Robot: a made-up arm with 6 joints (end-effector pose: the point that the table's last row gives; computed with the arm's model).
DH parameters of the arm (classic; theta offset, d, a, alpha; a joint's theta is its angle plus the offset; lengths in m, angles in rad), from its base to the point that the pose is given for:
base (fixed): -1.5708 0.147 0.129 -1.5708
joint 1: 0 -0.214 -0.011 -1.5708
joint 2: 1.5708 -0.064 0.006 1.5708
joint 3: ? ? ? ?
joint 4: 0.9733 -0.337 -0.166 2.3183
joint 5: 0 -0.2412 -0.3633 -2.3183
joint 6: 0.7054 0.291 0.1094 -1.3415
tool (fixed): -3.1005 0.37 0 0
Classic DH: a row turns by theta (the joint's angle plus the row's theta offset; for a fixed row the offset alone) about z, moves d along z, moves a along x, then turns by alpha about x.
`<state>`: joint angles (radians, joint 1 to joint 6).
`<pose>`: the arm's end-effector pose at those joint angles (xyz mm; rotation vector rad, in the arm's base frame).
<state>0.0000 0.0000 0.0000 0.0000 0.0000 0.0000</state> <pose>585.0 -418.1 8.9 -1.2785 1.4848 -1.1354</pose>
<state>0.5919 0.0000 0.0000 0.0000 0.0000 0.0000</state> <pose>585.0 -291.9 -128.9 -0.8623 1.6538 -0.6167</pose>
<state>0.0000 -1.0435 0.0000 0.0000 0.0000 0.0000</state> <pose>447.4 421.5 8.9 -1.7172 0.6039 -0.4228</pose>
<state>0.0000 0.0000 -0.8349 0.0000 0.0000 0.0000</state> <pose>170.6 -418.1 -521.3 -1.8738 2.0564 -0.5977</pose>
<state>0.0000 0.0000 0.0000 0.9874 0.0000 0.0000</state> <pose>-4.4 -977.1 8.9 -0.4826 2.1870 -1.7181</pose>
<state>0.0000 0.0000 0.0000 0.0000 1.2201 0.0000</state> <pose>702.7 23.9 382.1 -1.6786 0.0715 -1.2978</pose>
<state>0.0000 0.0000 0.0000 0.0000 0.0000 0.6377</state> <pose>553.9 -652.2 8.9 -0.8104 1.9600 -1.5275</pose>
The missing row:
joint 3: 0 0.032 0.009 -1.5708
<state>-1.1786 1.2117 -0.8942 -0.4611 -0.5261 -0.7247</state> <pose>-5.5 -626.4 -39.7 -0.9331 2.0017 -1.4481</pose>
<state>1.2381 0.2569 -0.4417 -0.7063 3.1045 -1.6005</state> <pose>180.6 3.4 515.1 1.0511 2.2918 1.7313</pose>
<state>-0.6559 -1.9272 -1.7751 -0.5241 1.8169 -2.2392</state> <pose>-285.2 -491.1 -260.0 -1.5755 0.7943 -2.5642</pose>
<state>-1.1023 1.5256 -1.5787 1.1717 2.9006 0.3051</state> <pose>-267.4 -764.3 -171.7 2.3335 -1.3162 1.0695</pose>
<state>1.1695 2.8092 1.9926 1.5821 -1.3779 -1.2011</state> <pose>-478.0 -246.5 616.3 -0.5332 0.1292 3.0710</pose>
